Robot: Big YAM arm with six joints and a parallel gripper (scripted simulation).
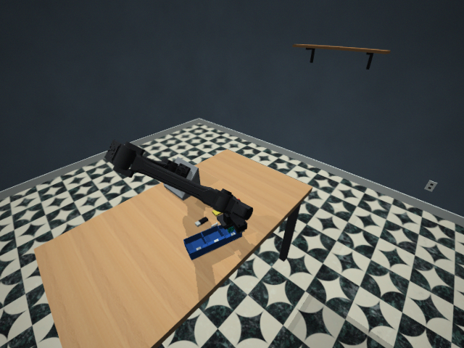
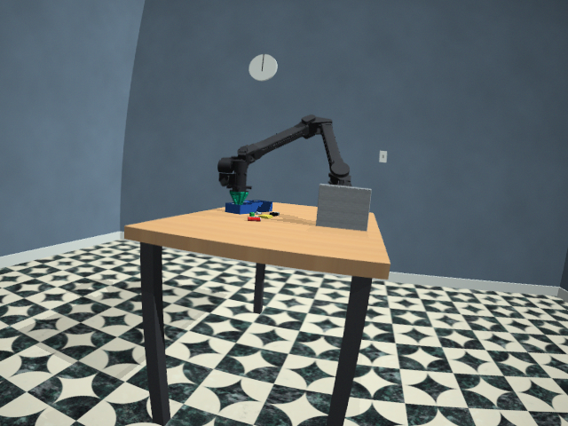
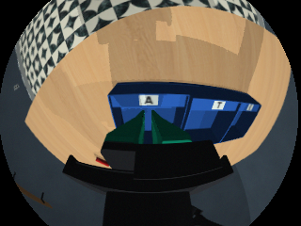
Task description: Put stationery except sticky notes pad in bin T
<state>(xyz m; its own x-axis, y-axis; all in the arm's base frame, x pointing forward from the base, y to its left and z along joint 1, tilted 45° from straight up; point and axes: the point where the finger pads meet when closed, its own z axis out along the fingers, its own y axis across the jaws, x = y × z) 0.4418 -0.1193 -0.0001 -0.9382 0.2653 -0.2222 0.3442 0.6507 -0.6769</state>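
The white object lies 13 cm behind my hand, 15 cm to the left of it and 2 cm below it. Also, from my hand: blue bin 3 cm behind, 8 cm to the right; then small green item 9 cm behind, 7 cm to the left, 2 cm below; then sticky notes 14 cm behind, 7 cm to the left, 2 cm below.
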